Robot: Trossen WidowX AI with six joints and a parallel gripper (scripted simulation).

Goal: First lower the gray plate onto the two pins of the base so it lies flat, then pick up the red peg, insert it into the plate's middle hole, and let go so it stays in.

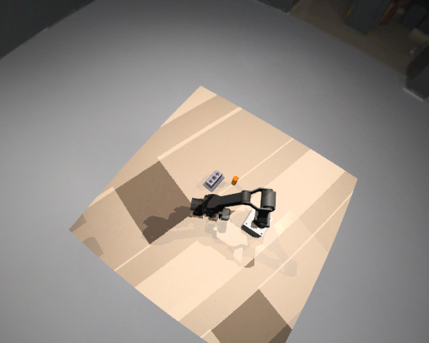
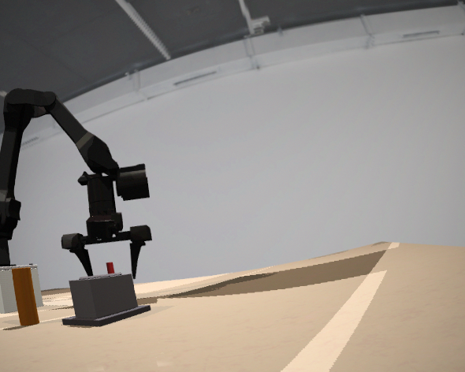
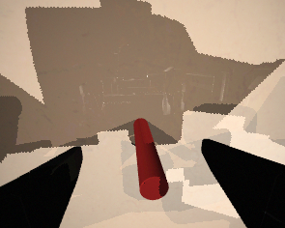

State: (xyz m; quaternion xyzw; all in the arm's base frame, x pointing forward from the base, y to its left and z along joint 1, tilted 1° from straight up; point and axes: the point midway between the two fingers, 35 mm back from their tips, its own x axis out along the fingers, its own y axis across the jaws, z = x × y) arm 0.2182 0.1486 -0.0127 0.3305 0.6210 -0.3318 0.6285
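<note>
My gripper tip is now right at the red peg. The rest, counted from my gripper tip: orange cylinder: 24 cm to the right, 4 cm ahead; gray plate: 17 cm to the right, 13 cm ahead.
</note>
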